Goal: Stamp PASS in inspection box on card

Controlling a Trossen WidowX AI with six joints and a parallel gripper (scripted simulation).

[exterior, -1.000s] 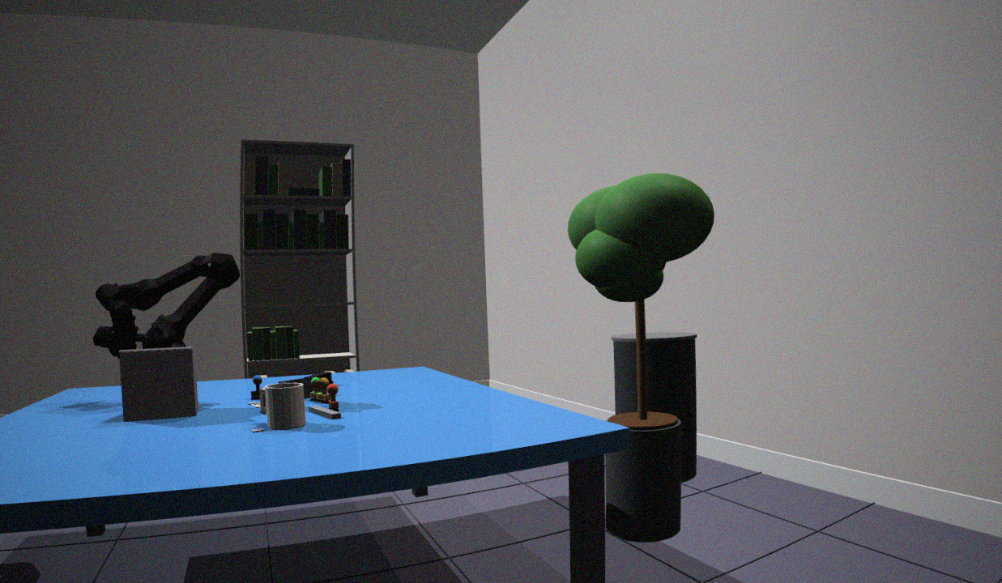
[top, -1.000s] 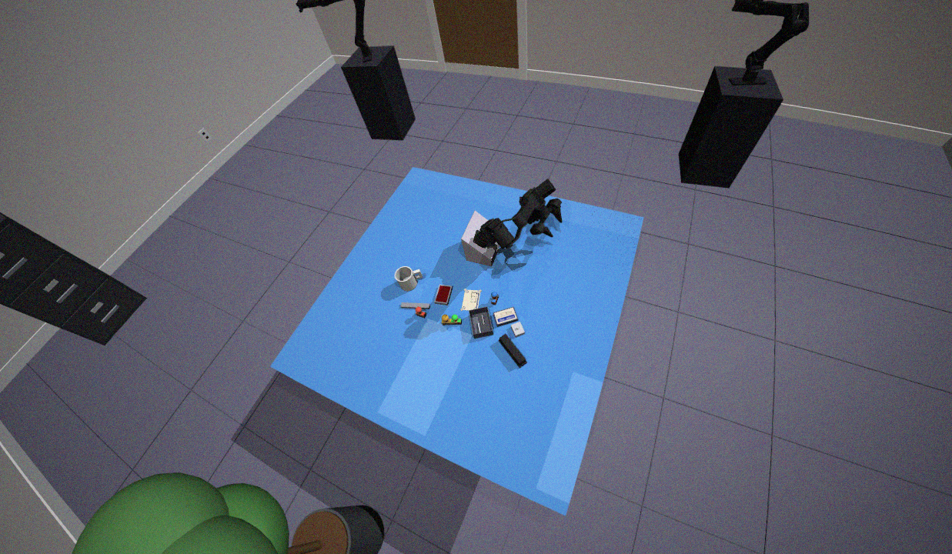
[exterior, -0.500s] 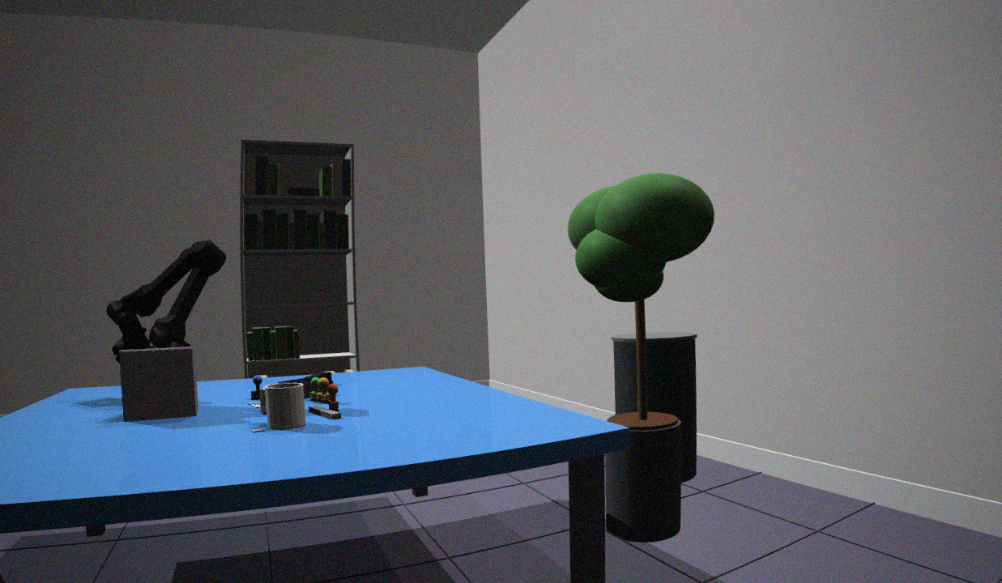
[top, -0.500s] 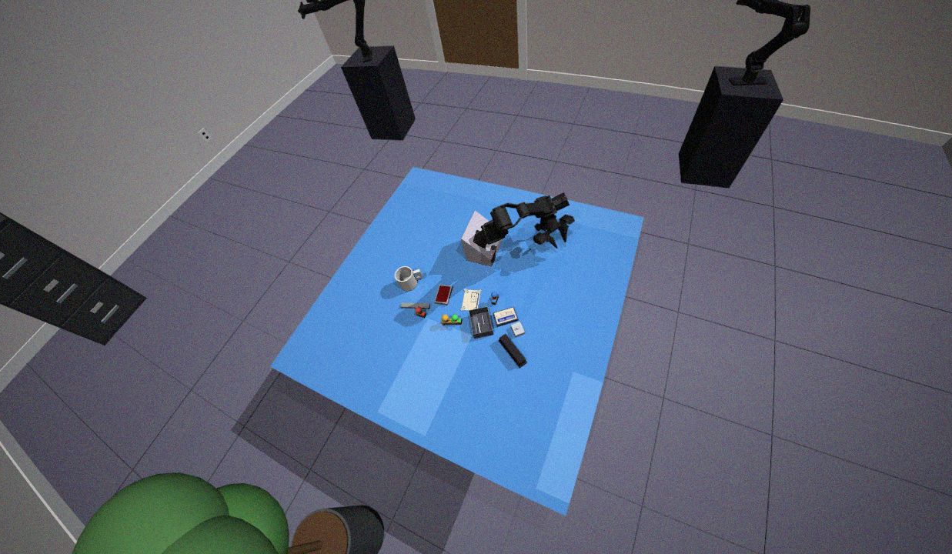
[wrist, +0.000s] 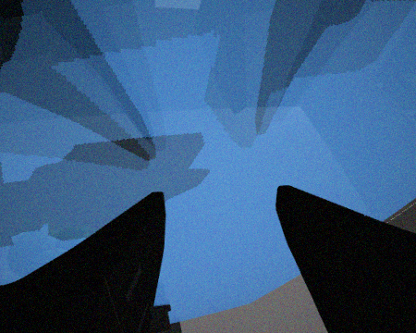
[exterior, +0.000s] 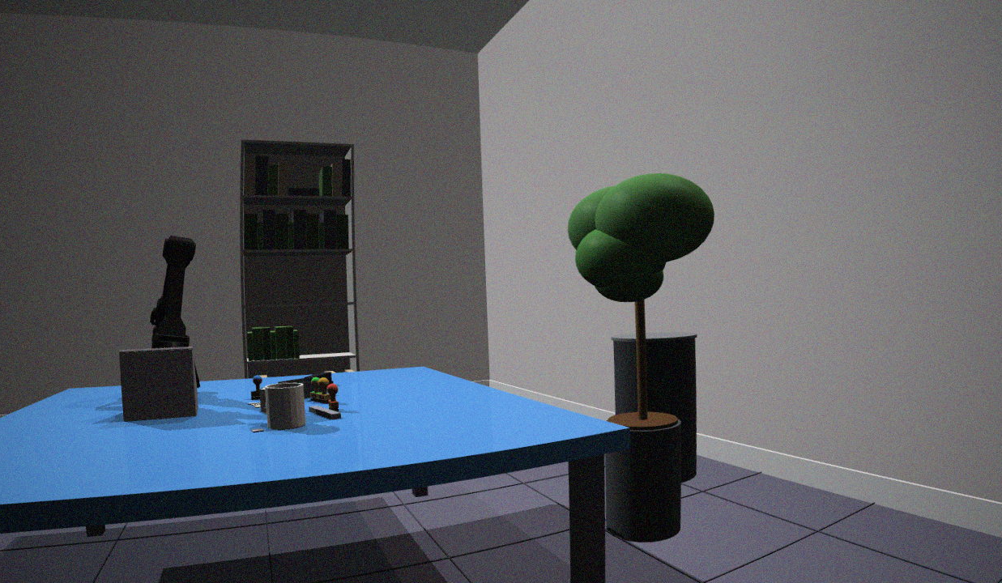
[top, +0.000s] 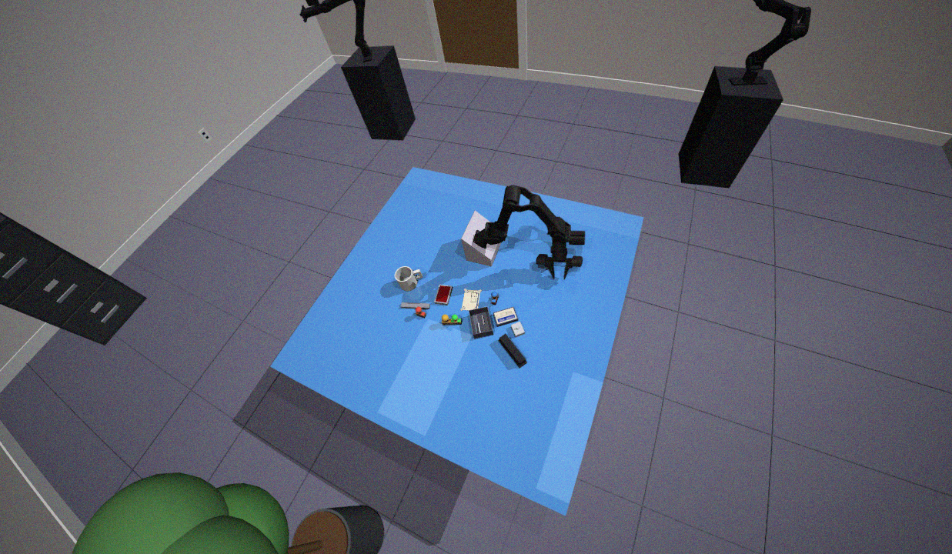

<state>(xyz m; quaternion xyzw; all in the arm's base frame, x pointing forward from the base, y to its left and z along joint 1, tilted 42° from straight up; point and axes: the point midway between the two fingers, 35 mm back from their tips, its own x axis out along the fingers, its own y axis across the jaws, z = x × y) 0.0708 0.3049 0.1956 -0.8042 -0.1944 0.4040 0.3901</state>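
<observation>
My gripper tip is now 270 mm short of the dark tray, 280 mm to the left of it and 10 mm above it. From my gripper tip the other things lie so: cream card: 170 mm ahead, 350 mm to the right, 20 mm below; black block: 360 mm ahead, 130 mm to the right, 10 mm below; blue-knobbed stamp: 150 mm ahead, 250 mm to the right.
</observation>
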